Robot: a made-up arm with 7 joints. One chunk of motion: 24 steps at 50 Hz.
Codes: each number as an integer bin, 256 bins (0 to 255) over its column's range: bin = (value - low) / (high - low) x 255, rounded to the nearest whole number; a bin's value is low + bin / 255 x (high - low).
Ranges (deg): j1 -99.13..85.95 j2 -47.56..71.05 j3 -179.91..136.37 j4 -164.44..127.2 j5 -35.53..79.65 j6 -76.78..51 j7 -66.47..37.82
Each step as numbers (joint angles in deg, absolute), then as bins.
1 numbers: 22.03 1.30 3.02 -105.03 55.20 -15.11 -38.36
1 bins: 167 105 147 52 201 123 69
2 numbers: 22.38 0.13 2.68 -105.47 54.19 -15.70 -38.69
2 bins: 167 103 147 52 199 122 68
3 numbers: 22.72 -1.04 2.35 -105.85 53.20 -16.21 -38.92
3 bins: 168 100 147 51 196 121 67
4 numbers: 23.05 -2.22 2.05 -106.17 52.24 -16.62 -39.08
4 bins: 168 97 147 51 194 120 67
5 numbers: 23.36 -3.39 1.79 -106.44 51.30 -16.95 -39.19
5 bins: 169 95 146 51 192 119 67
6 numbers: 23.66 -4.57 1.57 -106.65 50.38 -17.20 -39.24
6 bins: 169 92 146 51 190 119 67
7 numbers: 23.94 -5.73 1.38 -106.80 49.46 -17.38 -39.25
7 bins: 170 90 146 50 188 119 67
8 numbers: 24.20 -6.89 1.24 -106.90 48.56 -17.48 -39.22
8 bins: 170 87 146 50 186 118 67
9 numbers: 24.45 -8.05 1.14 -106.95 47.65 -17.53 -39.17
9 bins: 170 85 146 50 184 118 67
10 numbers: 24.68 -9.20 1.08 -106.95 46.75 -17.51 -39.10
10 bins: 171 82 146 50 182 118 67
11 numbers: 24.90 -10.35 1.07 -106.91 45.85 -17.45 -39.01
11 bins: 171 80 146 50 180 118 67
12 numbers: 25.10 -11.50 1.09 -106.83 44.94 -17.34 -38.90
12 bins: 171 78 146 50 178 119 67
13 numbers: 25.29 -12.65 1.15 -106.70 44.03 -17.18 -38.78
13 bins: 171 75 146 50 176 119 68
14 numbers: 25.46 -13.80 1.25 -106.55 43.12 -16.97 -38.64
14 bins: 172 73 146 51 174 119 68
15 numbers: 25.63 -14.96 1.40 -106.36 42.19 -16.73 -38.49
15 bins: 172 70 146 51 172 120 68
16 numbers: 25.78 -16.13 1.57 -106.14 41.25 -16.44 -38.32
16 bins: 172 68 146 51 170 120 69
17 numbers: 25.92 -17.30 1.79 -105.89 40.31 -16.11 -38.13
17 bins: 172 65 146 51 168 121 69
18 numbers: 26.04 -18.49 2.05 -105.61 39.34 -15.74 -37.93
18 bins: 172 62 147 51 166 122 70
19 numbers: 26.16 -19.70 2.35 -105.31 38.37 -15.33 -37.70
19 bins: 173 60 147 52 164 123 70
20 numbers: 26.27 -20.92 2.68 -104.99 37.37 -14.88 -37.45
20 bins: 173 57 147 52 161 124 71
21 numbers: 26.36 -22.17 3.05 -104.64 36.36 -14.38 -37.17
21 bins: 173 55 148 52 159 125 72
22 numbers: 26.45 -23.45 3.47 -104.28 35.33 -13.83 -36.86
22 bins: 173 52 148 53 157 126 72
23 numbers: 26.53 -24.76 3.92 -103.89 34.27 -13.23 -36.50
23 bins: 173 49 148 53 155 127 73
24 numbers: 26.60 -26.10 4.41 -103.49 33.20 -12.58 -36.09
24 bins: 173 46 149 53 152 128 74
